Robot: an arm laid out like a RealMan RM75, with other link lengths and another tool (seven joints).
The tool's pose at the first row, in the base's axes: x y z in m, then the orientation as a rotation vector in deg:
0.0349, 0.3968, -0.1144, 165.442, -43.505, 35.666
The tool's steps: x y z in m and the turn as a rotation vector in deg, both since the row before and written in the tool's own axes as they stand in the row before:
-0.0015, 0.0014, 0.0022, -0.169, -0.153, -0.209
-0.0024, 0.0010, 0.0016, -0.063, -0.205, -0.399
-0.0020, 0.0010, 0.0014, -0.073, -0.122, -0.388
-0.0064, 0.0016, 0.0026, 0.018, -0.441, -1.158
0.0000, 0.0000, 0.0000, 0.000, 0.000, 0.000
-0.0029, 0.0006, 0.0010, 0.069, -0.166, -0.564
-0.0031, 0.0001, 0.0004, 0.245, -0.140, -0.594
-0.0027, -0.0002, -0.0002, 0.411, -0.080, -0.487
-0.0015, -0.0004, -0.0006, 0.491, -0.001, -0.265
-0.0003, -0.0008, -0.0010, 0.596, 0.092, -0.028
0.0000, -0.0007, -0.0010, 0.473, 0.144, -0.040
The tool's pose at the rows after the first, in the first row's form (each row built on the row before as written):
0.0338, 0.3958, -0.1170, 165.412, -43.229, 35.335
0.0320, 0.3957, -0.1194, 165.541, -42.667, 34.970
0.0304, 0.3954, -0.1215, 165.613, -42.111, 34.716
0.0254, 0.3963, -0.1265, 166.070, -40.440, 33.977
0.0254, 0.3963, -0.1265, 166.070, -40.440, 33.977
0.0231, 0.3968, -0.1286, 166.316, -39.613, 33.716
0.0206, 0.3979, -0.1302, 166.712, -38.720, 33.579
0.0184, 0.3992, -0.1311, 167.209, -37.960, 33.621
0.0171, 0.4003, -0.1311, 167.704, -37.513, 33.839
0.0168, 0.4013, -0.1303, 168.213, -37.399, 34.266
0.0167, 0.4021, -0.1294, 168.584, -37.273, 34.706

